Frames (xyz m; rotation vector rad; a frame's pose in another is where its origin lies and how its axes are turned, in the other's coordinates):
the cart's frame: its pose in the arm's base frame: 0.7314 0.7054 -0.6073 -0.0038 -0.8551 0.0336
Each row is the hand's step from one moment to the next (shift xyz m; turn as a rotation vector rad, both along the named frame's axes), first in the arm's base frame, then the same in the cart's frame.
Working: the arm's base frame: its pose in the cart's frame: -0.0434 -0.6947 0.9575 0.0038 0.8551 -0.0336

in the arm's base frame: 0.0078 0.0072 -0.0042 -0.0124 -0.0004 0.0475
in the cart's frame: 0.0022 0.0070 -0.0087 0.0277 -0.0009 0.0405
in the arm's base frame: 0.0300 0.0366 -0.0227 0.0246 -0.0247 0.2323
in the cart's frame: 0.0037 0.0361 -0.0379 0.1906 -0.0293 0.1341
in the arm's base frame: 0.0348 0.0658 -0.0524 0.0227 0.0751 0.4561
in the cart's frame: -0.0147 0.0657 -0.0613 0.3613 0.0667 0.2814
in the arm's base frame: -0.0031 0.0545 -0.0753 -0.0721 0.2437 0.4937
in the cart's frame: -0.0571 0.0558 -0.0476 0.3328 0.2373 0.3759
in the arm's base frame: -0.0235 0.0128 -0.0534 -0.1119 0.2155 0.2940
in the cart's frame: -0.0553 0.0144 -0.0174 0.1552 0.2136 0.2752
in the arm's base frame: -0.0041 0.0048 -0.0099 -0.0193 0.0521 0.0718
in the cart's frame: -0.0100 0.0051 -0.0035 0.0431 0.0514 0.0611
